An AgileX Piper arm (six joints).
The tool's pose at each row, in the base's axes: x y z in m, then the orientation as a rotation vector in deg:
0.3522, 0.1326, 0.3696, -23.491, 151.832, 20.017
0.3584, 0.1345, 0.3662, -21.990, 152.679, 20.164
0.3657, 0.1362, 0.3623, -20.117, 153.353, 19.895
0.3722, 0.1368, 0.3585, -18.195, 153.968, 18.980
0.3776, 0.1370, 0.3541, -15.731, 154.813, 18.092
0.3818, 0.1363, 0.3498, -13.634, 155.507, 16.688
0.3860, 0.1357, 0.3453, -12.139, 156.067, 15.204
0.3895, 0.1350, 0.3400, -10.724, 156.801, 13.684
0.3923, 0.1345, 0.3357, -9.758, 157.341, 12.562
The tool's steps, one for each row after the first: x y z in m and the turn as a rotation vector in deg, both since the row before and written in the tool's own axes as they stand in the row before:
-0.0042, -0.0009, 0.0059, 0.130, 0.501, 1.216
-0.0050, -0.0015, 0.0066, 0.487, 0.270, 1.358
-0.0042, -0.0021, 0.0059, 0.946, 0.217, 1.274
-0.0030, -0.0021, 0.0060, 1.004, 0.375, 1.688
-0.0019, -0.0024, 0.0052, 1.303, 0.312, 1.330
-0.0019, -0.0022, 0.0055, 1.263, 0.298, 0.885
-0.0010, -0.0021, 0.0059, 1.270, 0.505, 0.848
-0.0009, -0.0015, 0.0048, 0.921, 0.396, 0.570

